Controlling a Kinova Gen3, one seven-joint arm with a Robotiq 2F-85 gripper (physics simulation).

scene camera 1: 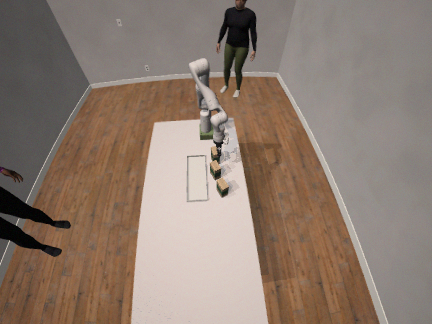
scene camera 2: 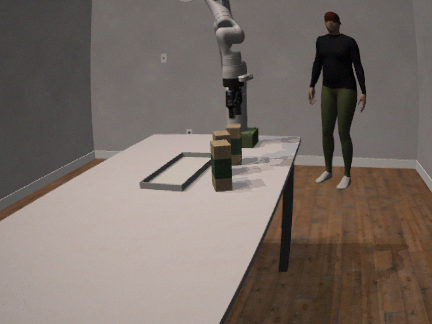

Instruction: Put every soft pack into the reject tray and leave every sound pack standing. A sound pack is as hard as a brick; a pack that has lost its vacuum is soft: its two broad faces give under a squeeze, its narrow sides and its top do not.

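Pixels of known places: gripper, between the fingertips: (scene camera 1: 218, 151) (scene camera 2: 235, 116); arm's base, origin of its link: (scene camera 1: 205, 129).
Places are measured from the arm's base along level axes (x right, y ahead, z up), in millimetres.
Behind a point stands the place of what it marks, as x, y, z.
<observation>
Three tan packs with dark green bands stand upright in a row beside the tray: the near pack (scene camera 1: 222, 188) @(36, 630, 72) (scene camera 2: 221, 167) @(20, 635, 10), the middle pack (scene camera 1: 215, 170) @(43, 482, 71) (scene camera 2: 221, 134) @(30, 465, 75), partly hidden behind it in the scene camera 2 view, and the far pack (scene camera 1: 214, 155) @(15, 351, 68) (scene camera 2: 234, 131) @(-7, 350, 62), nearest the robot base. The reject tray (scene camera 1: 188, 178) @(242, 418, -62) (scene camera 2: 162, 187) @(209, 621, -56), a shallow grey-rimmed rectangle, lies empty to their left. My gripper (scene camera 1: 219, 152) @(-13, 358, 117) (scene camera 2: 231, 116) @(-13, 358, 117) is open and empty, pointing down close above and beside the far pack's top. Softness cannot be told by sight.
The white table (scene camera 1: 195, 250) @(305, 953, -65) (scene camera 2: 125, 250) @(210, 1056, -65) carries the packs and tray. The green base block (scene camera 1: 206, 135) @(11, 68, -8) (scene camera 2: 250, 137) @(-60, 82, -18) is at its far end. One person (scene camera 1: 238, 30) (scene camera 2: 340, 65) stands beyond the table; another person's legs (scene camera 1: 25, 210) show at the left.
</observation>
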